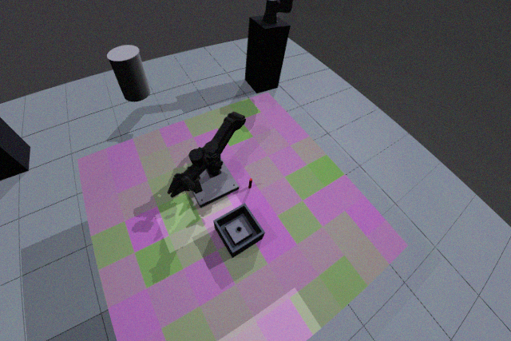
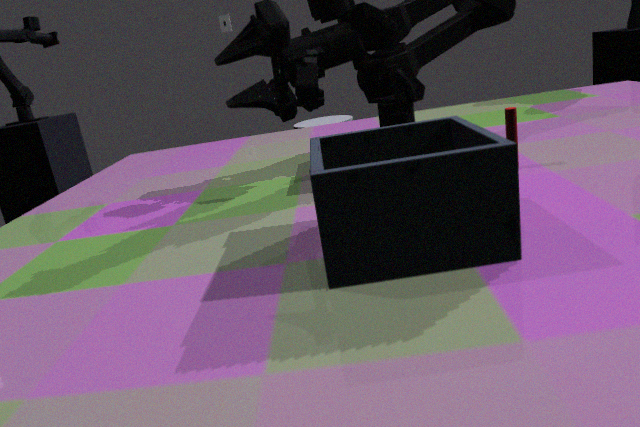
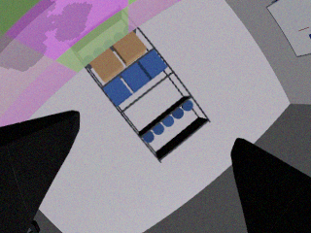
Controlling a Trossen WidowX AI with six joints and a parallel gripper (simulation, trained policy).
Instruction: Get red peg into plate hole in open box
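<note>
The red peg is 5 cm ahead of my gripper tip, 38 cm to the left of it and 12 cm below it. Round my gripper tip: dark box: 23 cm ahead, 21 cm to the left, 14 cm below.
</note>
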